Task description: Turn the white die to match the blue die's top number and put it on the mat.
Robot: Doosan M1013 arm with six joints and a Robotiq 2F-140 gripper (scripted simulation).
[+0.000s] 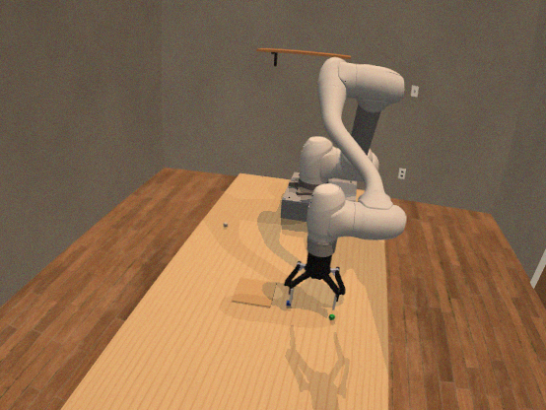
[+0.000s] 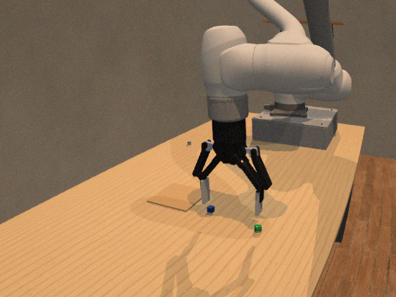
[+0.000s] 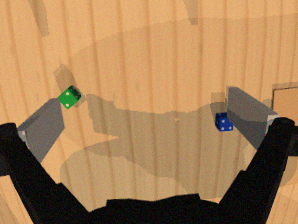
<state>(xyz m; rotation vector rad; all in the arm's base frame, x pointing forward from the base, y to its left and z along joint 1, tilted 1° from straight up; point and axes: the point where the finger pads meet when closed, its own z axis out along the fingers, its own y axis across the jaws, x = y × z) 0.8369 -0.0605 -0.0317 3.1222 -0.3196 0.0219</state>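
The green die is 7 cm to the left of my hand, 5 cm below it and 2 cm ahead of it. Round my hand: tan mat 20 cm to the right, 11 cm behind, 6 cm below; then blue die 8 cm to the right, 5 cm below, 5 cm behind; then white die 58 cm behind, 36 cm to the right, 5 cm below.
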